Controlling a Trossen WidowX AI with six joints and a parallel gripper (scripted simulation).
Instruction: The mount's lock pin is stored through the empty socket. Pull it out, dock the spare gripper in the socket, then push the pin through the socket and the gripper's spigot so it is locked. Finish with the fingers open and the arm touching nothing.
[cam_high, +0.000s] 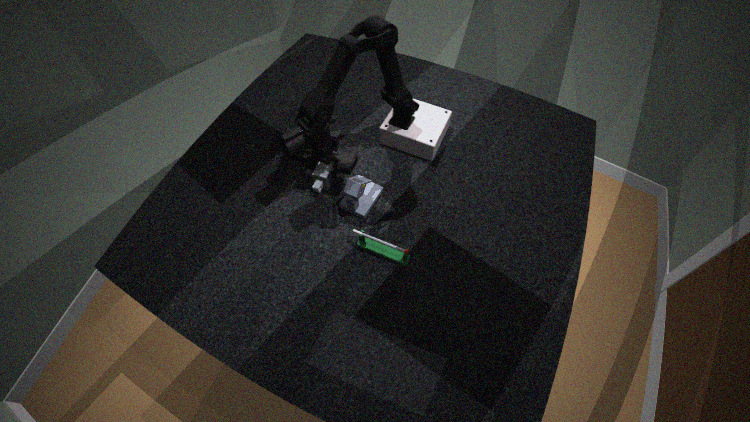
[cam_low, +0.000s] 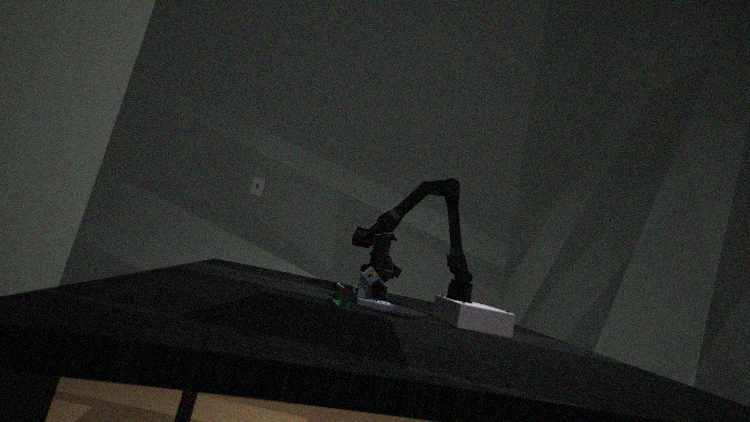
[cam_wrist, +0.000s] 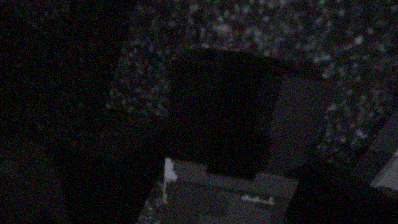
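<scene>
My gripper tip is now 1 cm short of the spare gripper and 1 cm below it. From my gripper tip the other things lie so: green pad (13 cm ahead, 26 cm to the left, 1 cm above); then socket (3 cm ahead, 13 cm to the left, 4 cm above).
</scene>
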